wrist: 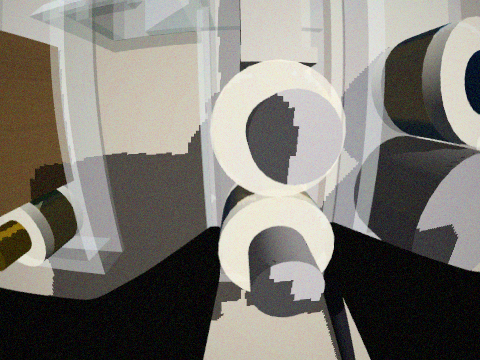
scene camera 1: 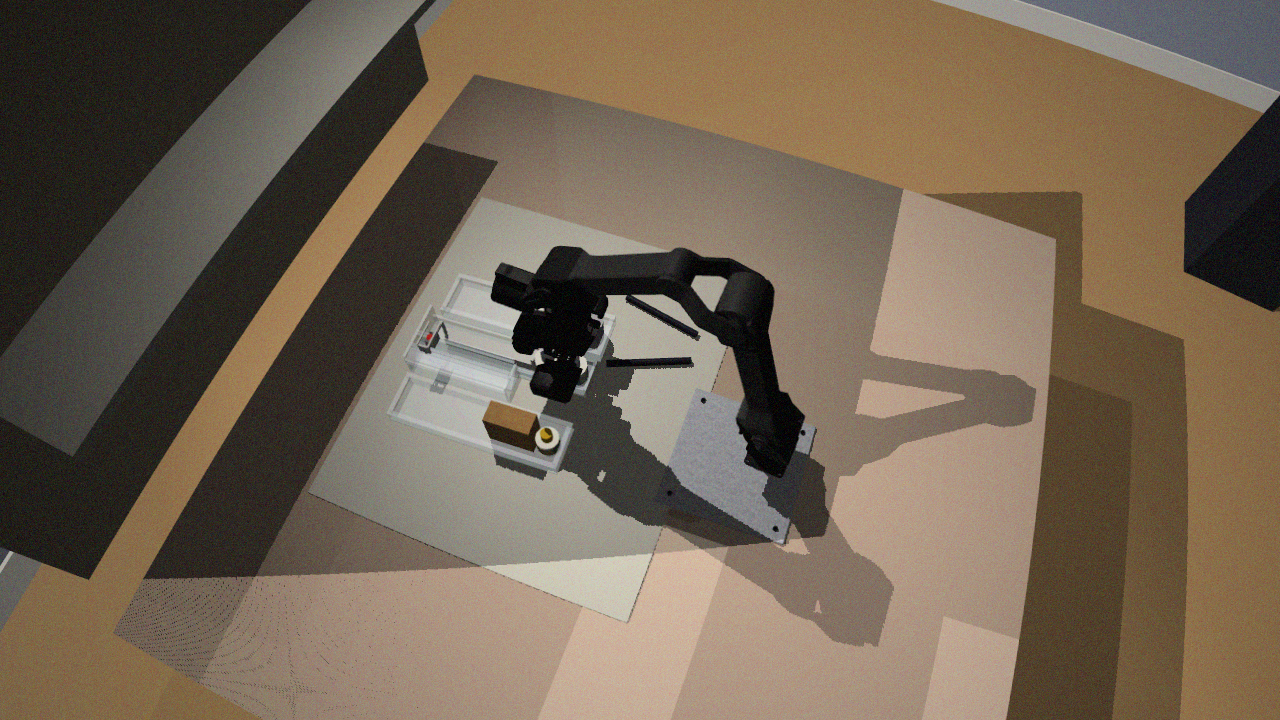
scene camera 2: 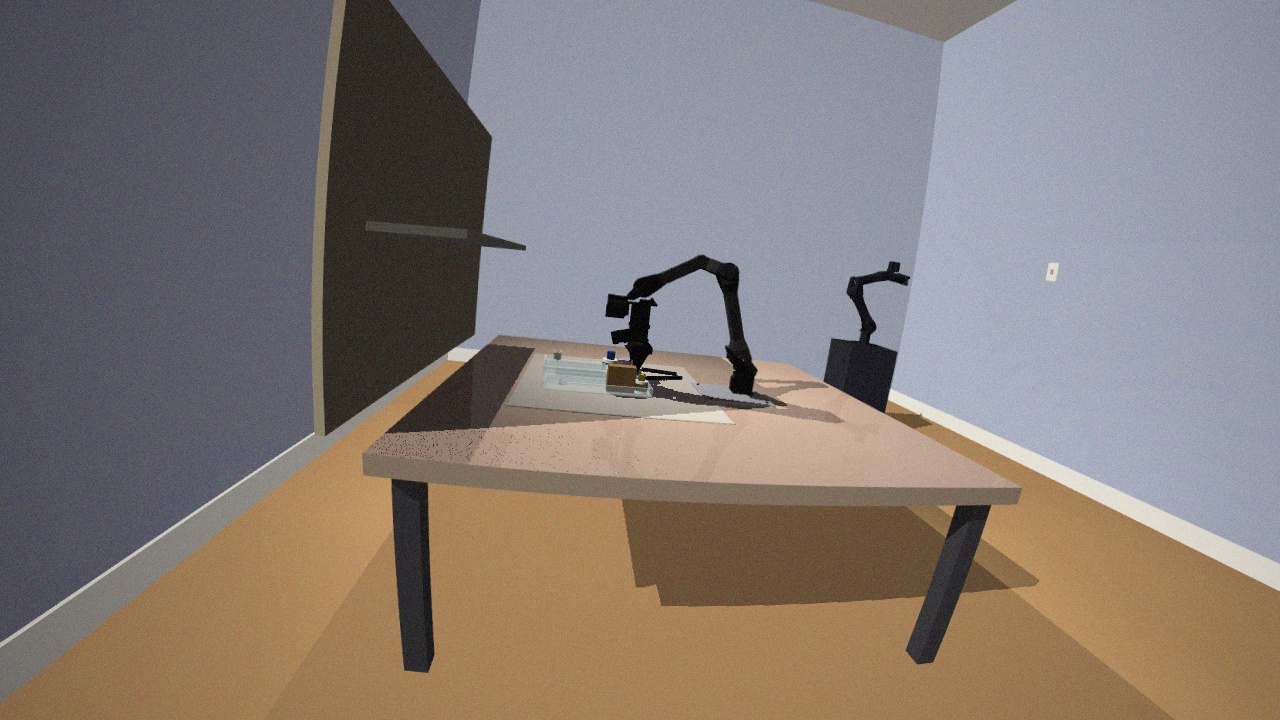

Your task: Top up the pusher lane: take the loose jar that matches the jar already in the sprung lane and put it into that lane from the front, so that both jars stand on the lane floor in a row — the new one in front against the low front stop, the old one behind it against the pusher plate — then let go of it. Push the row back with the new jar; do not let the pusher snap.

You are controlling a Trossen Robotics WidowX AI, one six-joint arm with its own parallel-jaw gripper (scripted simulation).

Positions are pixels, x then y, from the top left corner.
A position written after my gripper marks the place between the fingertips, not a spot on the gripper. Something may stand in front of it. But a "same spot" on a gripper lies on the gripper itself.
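Scene:
You can see my gripper in scene camera 1 (574, 368), and it shows in scene camera 2 and the wrist view too. There's a spot on my gripper, (wrist: 172, 303), that's the same spot as (scene camera 2: 632, 357).

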